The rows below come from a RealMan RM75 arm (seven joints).
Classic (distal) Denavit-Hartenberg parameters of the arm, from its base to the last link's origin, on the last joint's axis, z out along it. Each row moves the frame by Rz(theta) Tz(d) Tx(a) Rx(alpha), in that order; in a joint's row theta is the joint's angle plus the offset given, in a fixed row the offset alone. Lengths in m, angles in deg.
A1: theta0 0; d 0.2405; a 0; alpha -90
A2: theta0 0; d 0; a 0; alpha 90
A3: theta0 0; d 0.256; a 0; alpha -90
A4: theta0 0; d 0; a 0; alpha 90
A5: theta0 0; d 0.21; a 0; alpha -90
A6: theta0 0; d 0; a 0; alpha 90
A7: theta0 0; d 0.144; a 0; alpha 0
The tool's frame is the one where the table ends.
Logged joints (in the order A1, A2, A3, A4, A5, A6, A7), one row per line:
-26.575 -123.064 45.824 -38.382 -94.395 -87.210 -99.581
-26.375 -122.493 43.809 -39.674 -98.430 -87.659 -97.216
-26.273 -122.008 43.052 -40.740 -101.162 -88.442 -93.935
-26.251 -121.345 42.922 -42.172 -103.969 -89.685 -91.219
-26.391 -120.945 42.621 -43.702 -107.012 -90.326 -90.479
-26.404 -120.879 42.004 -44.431 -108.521 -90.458 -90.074
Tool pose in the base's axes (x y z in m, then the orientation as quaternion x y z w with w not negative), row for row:
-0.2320 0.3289 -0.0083 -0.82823 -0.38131 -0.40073 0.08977
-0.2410 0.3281 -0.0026 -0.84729 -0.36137 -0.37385 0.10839
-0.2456 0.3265 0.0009 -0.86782 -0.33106 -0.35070 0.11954
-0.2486 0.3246 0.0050 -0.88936 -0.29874 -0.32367 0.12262
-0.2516 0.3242 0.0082 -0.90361 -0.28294 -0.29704 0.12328
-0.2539 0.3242 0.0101 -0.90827 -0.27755 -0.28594 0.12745
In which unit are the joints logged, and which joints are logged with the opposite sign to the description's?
The joints are logged in degrees. Opposite sign: A4, A5, A6.
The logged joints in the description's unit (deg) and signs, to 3 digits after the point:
-26.575 -123.064 45.824 38.382 94.395 87.210 -99.581
-26.375 -122.493 43.809 39.674 98.430 87.659 -97.216
-26.273 -122.008 43.052 40.740 101.162 88.442 -93.935
-26.251 -121.345 42.922 42.172 103.969 89.685 -91.219
-26.391 -120.945 42.621 43.702 107.012 90.326 -90.479
-26.404 -120.879 42.004 44.431 108.521 90.458 -90.074

